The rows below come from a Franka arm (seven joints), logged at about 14 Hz.
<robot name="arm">
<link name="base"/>
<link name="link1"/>
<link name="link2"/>
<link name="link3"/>
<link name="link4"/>
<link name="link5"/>
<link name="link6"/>
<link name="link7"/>
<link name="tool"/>
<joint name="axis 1" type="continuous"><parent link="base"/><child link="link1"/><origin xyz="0.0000 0.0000 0.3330" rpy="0.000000 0.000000 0.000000"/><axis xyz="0 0 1"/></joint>
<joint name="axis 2" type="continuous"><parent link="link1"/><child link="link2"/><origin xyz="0.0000 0.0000 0.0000" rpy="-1.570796 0.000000 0.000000"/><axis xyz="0 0 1"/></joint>
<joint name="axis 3" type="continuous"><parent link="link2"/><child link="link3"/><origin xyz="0.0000 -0.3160 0.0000" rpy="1.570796 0.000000 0.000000"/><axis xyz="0 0 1"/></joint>
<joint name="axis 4" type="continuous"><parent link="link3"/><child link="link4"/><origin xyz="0.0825 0.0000 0.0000" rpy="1.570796 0.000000 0.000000"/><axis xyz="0 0 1"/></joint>
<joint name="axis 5" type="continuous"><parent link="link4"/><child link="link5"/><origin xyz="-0.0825 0.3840 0.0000" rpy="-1.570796 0.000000 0.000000"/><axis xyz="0 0 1"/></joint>
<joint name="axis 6" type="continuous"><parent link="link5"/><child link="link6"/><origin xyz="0.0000 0.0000 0.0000" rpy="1.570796 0.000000 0.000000"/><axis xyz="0 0 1"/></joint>
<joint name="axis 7" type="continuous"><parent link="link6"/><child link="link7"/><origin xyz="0.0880 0.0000 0.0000" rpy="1.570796 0.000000 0.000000"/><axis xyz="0 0 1"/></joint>
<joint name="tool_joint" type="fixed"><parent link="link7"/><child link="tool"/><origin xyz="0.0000 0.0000 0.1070" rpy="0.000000 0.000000 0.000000"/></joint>
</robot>
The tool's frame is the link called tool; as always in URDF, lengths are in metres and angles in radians. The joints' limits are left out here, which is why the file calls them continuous.
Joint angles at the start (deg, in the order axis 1, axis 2, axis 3, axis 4, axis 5, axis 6, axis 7): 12.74 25.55 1.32 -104.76 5.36 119.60 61.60
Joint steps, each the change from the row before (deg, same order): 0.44 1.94 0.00 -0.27 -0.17 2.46 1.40; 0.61 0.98 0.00 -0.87 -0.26 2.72 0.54; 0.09 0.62 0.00 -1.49 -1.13 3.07 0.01; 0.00 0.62 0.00 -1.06 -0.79 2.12 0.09; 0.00 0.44 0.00 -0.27 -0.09 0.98 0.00; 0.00 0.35 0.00 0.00 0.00 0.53 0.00; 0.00 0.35 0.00 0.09 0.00 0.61 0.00; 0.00 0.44 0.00 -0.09 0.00 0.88 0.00; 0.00 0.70 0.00 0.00 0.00 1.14 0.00
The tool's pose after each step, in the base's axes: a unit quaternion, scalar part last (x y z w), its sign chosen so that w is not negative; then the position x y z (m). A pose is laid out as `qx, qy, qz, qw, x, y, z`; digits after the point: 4 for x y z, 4 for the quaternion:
0.8952, -0.4342, -0.0970, 0.0247, 0.6044, 0.1596, 0.2556
0.8962, -0.4341, -0.0892, 0.0230, 0.6022, 0.1652, 0.2419
0.8995, -0.4293, -0.0773, 0.0243, 0.5989, 0.1642, 0.2285
0.9013, -0.4267, -0.0708, 0.0263, 0.5960, 0.1627, 0.2172
0.9015, -0.4265, -0.0685, 0.0254, 0.5955, 0.1625, 0.2119
0.9015, -0.4267, -0.0673, 0.0244, 0.5958, 0.1625, 0.2087
0.9016, -0.4270, -0.0649, 0.0226, 0.5968, 0.1627, 0.2064
0.9017, -0.4273, -0.0624, 0.0207, 0.5971, 0.1627, 0.2021
0.9018, -0.4277, -0.0593, 0.0184, 0.5978, 0.1627, 0.1961

